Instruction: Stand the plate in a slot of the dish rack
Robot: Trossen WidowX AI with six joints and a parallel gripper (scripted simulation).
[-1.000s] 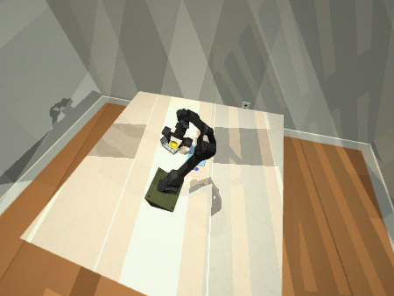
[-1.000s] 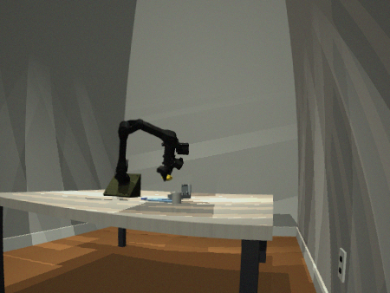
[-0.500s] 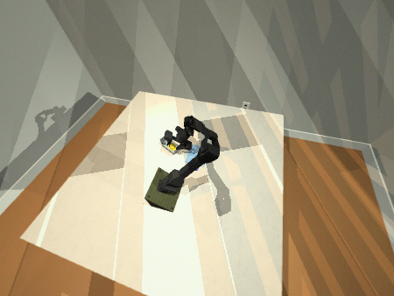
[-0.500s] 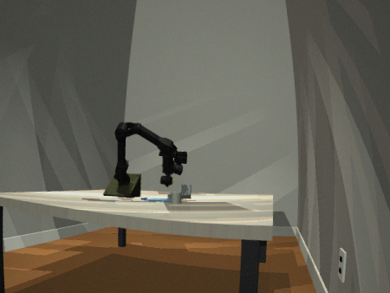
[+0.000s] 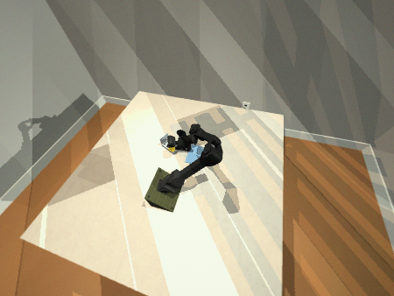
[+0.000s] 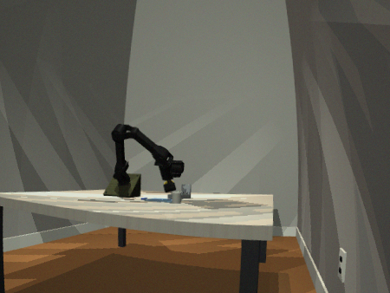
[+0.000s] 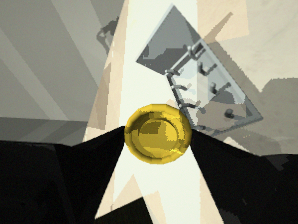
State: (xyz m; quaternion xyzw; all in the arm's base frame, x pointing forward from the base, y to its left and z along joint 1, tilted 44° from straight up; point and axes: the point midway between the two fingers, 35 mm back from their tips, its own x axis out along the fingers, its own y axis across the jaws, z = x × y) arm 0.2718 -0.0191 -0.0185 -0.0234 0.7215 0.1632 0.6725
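My gripper tip is now 60 mm short of the dish rack, 20 mm to the right of it and 50 mm above it. The rest, counted from my gripper tip: white-grey cup: 100 mm ahead, 260 mm to the right, 50 mm below; then yellow plate: 10 mm to the right; then blue mat: 10 mm ahead, 170 mm to the right, 70 mm below.
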